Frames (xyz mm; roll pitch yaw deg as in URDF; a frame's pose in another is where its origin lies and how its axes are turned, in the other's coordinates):
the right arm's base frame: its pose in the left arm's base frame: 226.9 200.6 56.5 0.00 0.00 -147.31
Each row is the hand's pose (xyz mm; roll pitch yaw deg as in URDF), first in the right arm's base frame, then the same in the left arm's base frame.
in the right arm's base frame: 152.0 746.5 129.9 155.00 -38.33 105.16
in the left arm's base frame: 502.2 -509.8 186.4 155.00 -38.33 -42.15
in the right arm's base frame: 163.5 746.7 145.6 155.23 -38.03 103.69
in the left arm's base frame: 492.6 -516.1 202.1 155.23 -38.03 -43.62
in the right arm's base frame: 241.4 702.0 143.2 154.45 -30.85 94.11
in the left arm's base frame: 402.9 -520.6 199.7 154.45 -30.85 -53.20
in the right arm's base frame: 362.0 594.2 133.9 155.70 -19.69 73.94
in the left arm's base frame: 243.2 -495.0 190.4 155.70 -19.69 -73.37
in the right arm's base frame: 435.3 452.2 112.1 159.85 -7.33 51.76
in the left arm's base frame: 104.8 -415.1 168.6 159.85 -7.33 -95.55
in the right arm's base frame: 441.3 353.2 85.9 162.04 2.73 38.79
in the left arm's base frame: 46.3 -335.0 142.4 162.04 2.73 -108.52
